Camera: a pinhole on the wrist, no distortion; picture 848 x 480 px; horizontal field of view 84.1 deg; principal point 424.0 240.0 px. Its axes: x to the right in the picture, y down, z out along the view. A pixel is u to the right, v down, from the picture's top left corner.
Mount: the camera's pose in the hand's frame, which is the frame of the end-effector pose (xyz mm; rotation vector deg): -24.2 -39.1 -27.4 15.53 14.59 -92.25
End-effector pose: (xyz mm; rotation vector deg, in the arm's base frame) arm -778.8 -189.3 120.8 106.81 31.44 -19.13
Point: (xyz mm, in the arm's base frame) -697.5 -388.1 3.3
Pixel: 154 459
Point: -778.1 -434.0 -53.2
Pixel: 307 329
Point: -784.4 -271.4 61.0
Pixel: 205 365
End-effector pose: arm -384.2 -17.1 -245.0 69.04 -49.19 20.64
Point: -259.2 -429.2 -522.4
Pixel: 690 238
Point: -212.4 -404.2 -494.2
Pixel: 730 292
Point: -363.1 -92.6 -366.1
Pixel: 680 84
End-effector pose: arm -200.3 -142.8 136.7 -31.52 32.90 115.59
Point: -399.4 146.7 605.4
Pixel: 101 262
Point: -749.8 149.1 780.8
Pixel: outside the picture
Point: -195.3 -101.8 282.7
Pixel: 125 114
